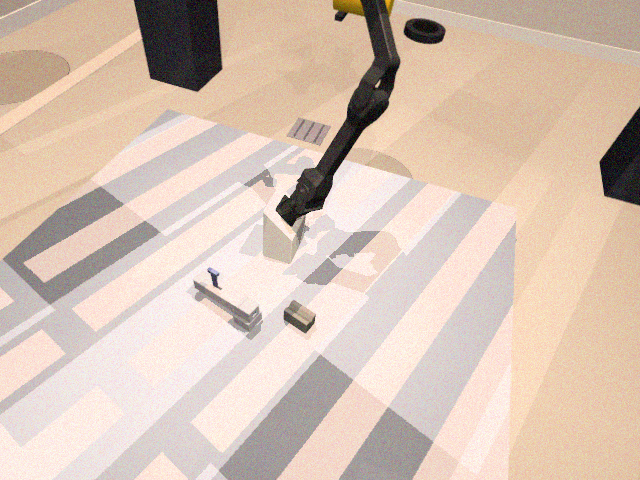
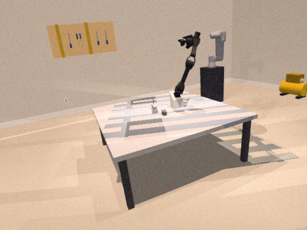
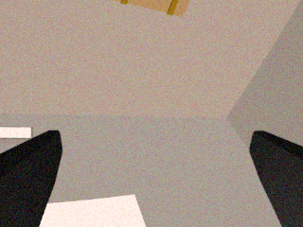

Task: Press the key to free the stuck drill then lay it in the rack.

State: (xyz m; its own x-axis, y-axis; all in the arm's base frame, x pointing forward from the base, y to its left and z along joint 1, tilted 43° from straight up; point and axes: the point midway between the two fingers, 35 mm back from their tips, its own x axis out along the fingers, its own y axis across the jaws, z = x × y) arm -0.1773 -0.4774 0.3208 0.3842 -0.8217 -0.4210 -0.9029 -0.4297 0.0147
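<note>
Now: gripper tip 62 cm above the small blue key, 42 cm short of it and 7 cm to the right of it. Also, from my gripper tip: pale grey fixture block: 67 cm below, 43 cm ahead, 11 cm to the left; then drill: 66 cm below, 43 cm ahead, 13 cm to the left; then dark grey block: 68 cm below, 40 cm ahead, 29 cm to the left.
</note>
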